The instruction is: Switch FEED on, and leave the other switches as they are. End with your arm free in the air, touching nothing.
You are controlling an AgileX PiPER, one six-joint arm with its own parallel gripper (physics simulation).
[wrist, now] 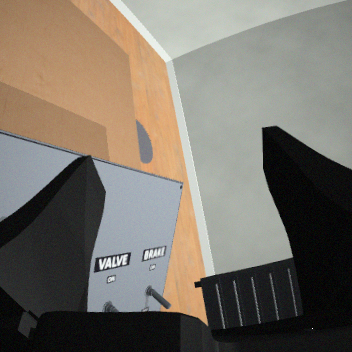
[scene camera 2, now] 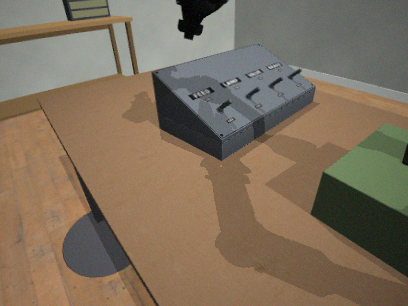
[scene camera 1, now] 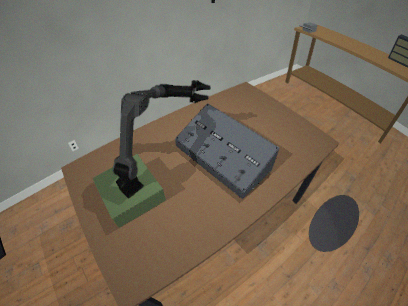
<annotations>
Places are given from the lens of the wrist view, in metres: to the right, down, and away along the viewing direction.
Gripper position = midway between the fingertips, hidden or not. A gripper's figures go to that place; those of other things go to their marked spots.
gripper (wrist: 177, 161): 0.00, -0.01, 0.12
grey sloped switch panel (wrist: 131, 253): -0.07, 0.12, 0.42
</annotations>
